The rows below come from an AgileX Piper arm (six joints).
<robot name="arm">
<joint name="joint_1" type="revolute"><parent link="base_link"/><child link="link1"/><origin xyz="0 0 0.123" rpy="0 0 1.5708"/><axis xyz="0 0 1"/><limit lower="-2.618" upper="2.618"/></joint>
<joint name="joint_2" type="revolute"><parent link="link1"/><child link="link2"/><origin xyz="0 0 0" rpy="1.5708 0 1.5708"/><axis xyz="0 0 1"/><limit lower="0" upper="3.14"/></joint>
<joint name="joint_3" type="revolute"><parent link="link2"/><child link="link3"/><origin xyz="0.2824 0.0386 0" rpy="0 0 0"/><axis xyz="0 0 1"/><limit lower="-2.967" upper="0"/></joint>
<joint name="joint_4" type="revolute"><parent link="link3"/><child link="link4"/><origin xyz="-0.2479 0.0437 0" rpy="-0.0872 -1.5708 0"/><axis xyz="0 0 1"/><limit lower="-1.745" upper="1.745"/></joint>
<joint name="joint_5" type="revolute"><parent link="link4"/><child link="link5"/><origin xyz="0 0 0" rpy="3.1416 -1.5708 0"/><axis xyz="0 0 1"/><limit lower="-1.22" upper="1.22"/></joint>
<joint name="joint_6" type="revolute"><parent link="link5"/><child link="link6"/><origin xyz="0.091 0 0" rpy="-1.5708 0 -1.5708"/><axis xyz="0 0 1"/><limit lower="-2.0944" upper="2.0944"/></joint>
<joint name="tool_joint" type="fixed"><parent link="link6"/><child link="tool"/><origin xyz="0 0 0" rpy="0 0 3.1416"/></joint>
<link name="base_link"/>
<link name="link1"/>
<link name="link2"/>
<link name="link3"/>
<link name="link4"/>
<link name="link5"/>
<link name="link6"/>
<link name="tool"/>
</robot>
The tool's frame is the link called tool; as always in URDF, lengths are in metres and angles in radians.
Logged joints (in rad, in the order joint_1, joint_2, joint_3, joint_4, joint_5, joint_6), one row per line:
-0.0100, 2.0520, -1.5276, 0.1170, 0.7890, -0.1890
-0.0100, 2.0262, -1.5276, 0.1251, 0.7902, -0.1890
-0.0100, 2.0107, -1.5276, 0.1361, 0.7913, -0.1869
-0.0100, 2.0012, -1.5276, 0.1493, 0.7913, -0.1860
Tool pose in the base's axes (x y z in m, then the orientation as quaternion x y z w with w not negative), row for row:
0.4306, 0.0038, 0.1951, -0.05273, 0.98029, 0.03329, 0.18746
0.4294, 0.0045, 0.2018, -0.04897, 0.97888, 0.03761, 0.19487
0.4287, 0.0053, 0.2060, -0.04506, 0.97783, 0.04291, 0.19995
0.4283, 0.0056, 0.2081, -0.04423, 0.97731, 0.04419, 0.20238
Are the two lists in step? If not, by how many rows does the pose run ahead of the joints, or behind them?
The pose runs 1 row ahead of the joints: the pose in row i belongs to the joints in row i + 1.
